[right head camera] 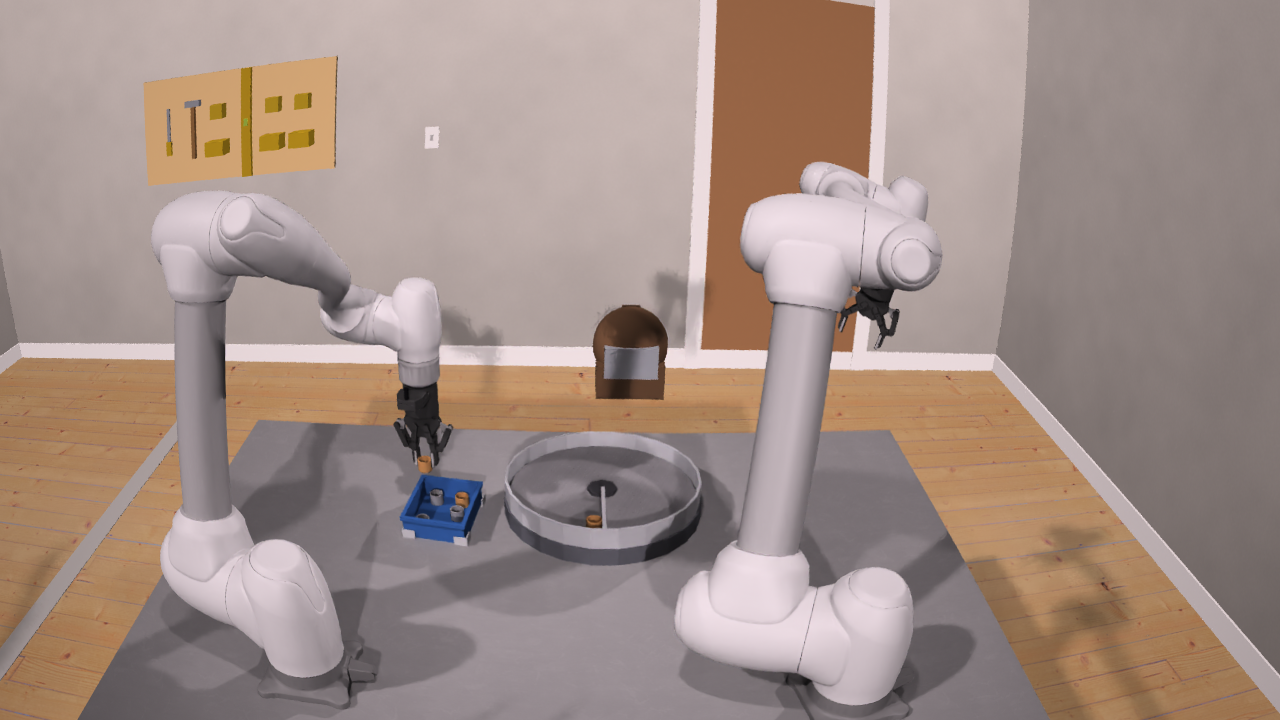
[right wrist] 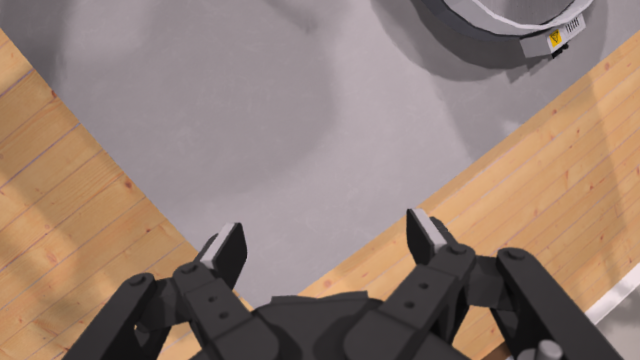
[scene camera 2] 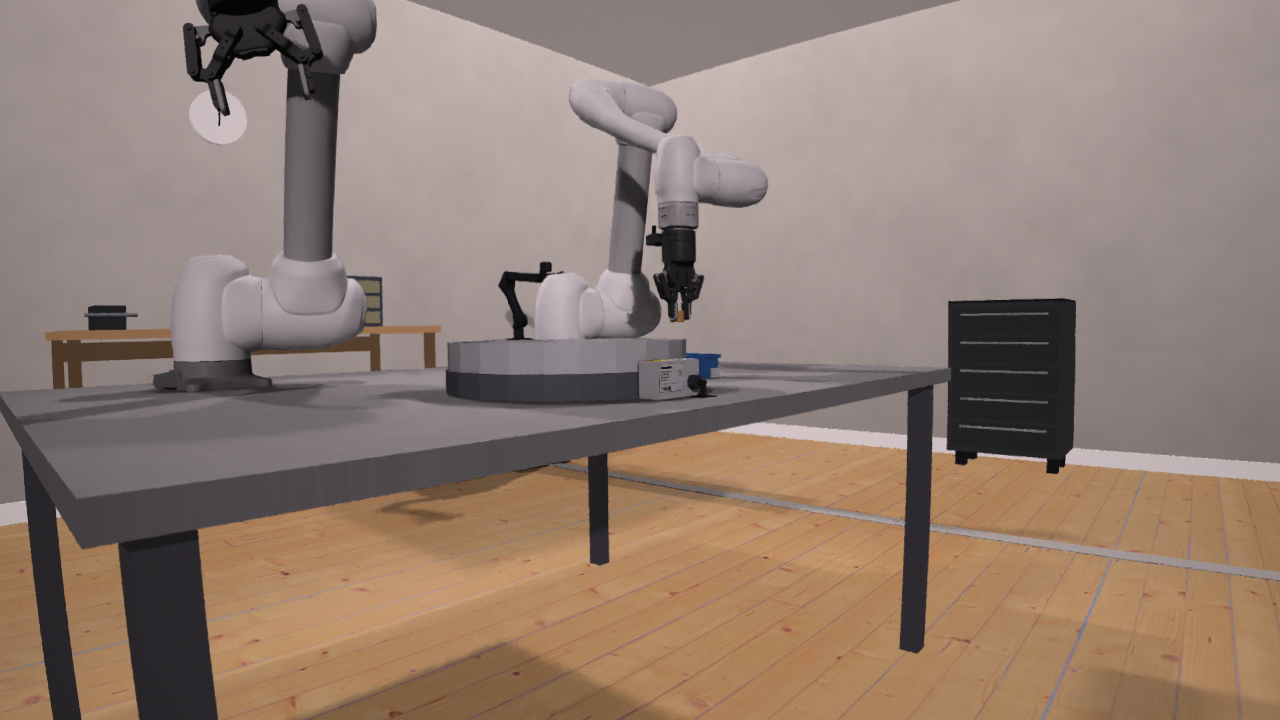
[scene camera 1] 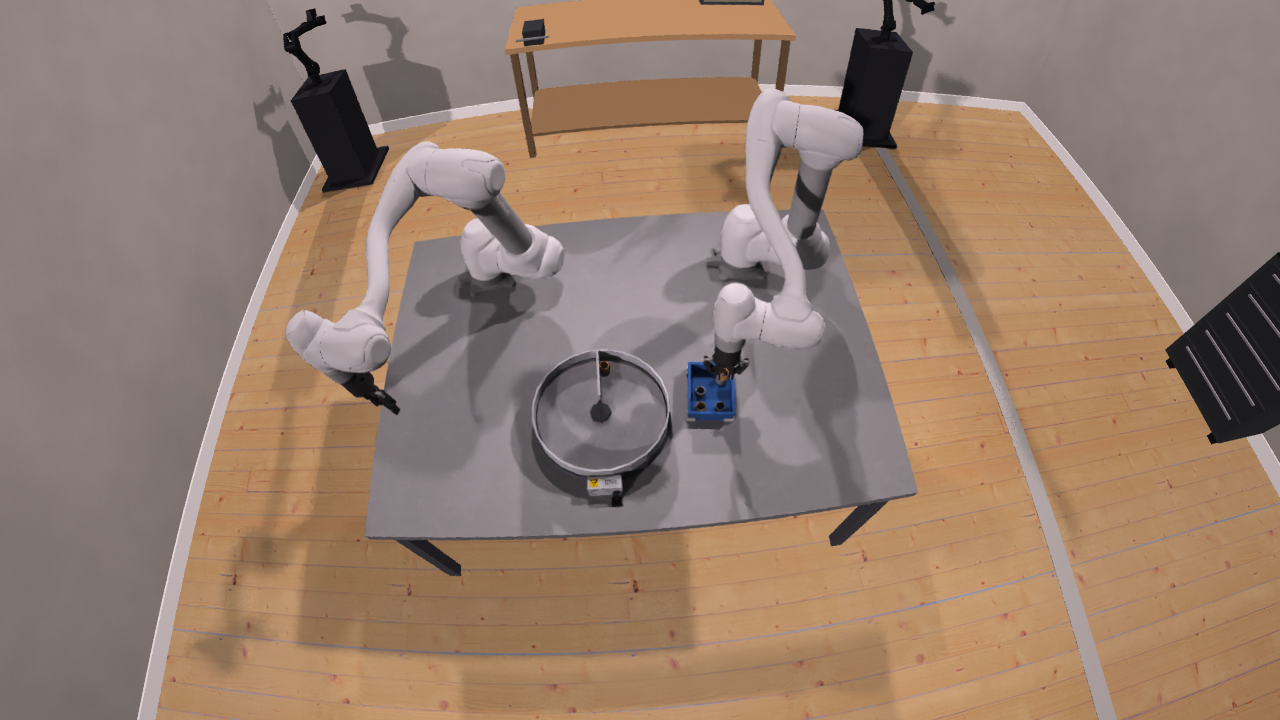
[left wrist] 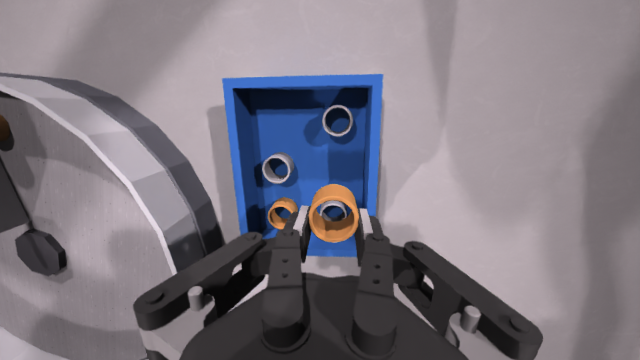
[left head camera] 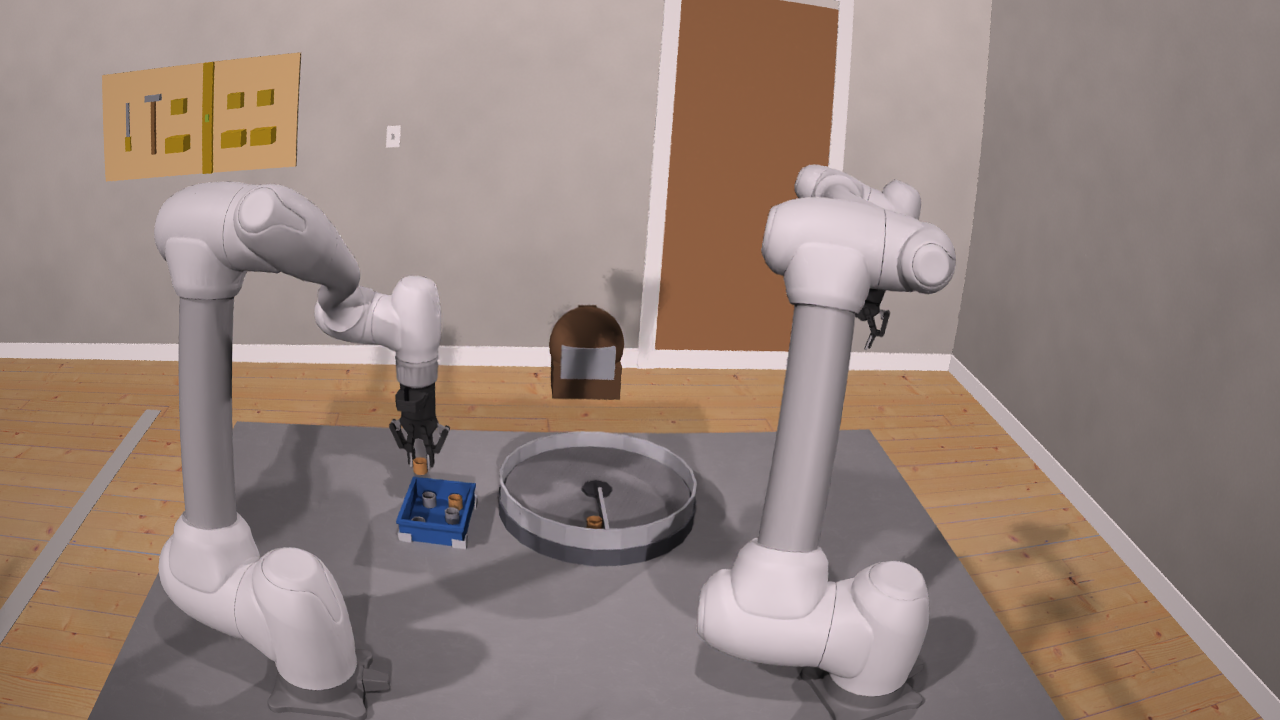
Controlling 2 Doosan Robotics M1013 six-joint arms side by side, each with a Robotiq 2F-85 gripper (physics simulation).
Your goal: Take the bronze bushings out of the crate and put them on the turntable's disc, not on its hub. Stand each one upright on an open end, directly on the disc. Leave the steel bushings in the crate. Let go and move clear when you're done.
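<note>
My left gripper (left head camera: 419,459) (left wrist: 333,219) is shut on a bronze bushing (left head camera: 419,467) (right head camera: 424,464) (scene camera 2: 680,316), held above the blue crate (left head camera: 436,535) (left wrist: 302,80). In the left wrist view its open end faces the camera. Another bronze bushing (left head camera: 455,501) (right head camera: 461,497) (left wrist: 287,202) is in the crate with steel bushings (left head camera: 452,515) (left wrist: 338,106); one steel bushing shows through the held one. A bronze bushing (left head camera: 594,522) (scene camera 1: 605,368) is on the turntable's disc (left head camera: 546,495) beside the bar, apart from the hub (left head camera: 597,488) (scene camera 1: 600,411). My right gripper (scene camera 1: 394,404) (right wrist: 324,231) is open and empty, high by the table's edge.
The turntable's raised wall (left head camera: 597,538) (scene camera 1: 601,470) rings the disc. A thin bar (left head camera: 603,508) (scene camera 1: 598,376) runs from the hub toward the wall. A labelled box (scene camera 1: 604,484) (scene camera 2: 664,379) sits against the turntable's outside. The crate stands close beside the turntable on the grey table (scene camera 1: 501,501).
</note>
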